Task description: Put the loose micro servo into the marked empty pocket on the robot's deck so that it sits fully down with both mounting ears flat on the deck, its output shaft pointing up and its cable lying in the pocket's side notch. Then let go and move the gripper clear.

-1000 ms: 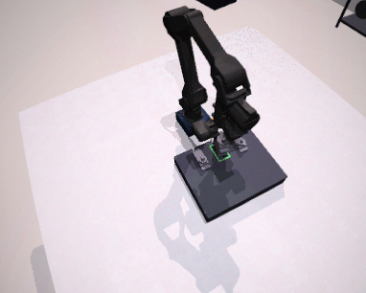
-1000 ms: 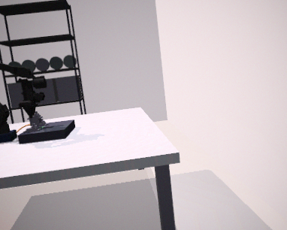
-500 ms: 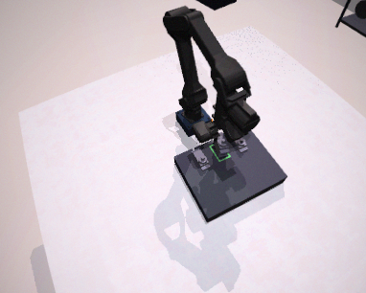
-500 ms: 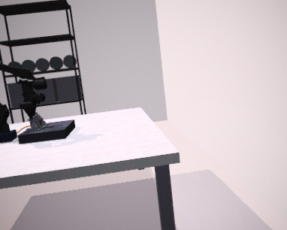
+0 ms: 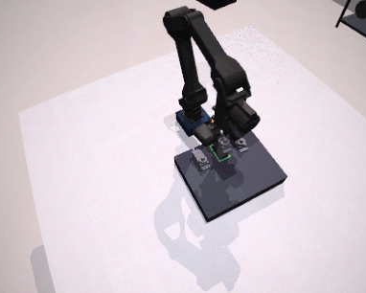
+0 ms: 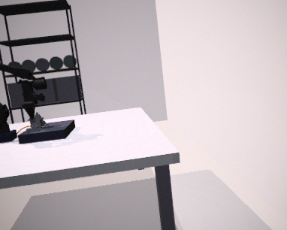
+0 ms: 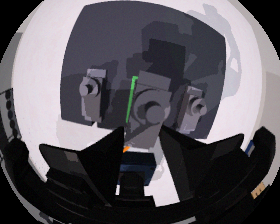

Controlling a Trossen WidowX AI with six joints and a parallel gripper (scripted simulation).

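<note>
Right now my gripper tip is 120 mm short of the dark deck, 30 mm to the left of it and 80 mm above it.
</note>
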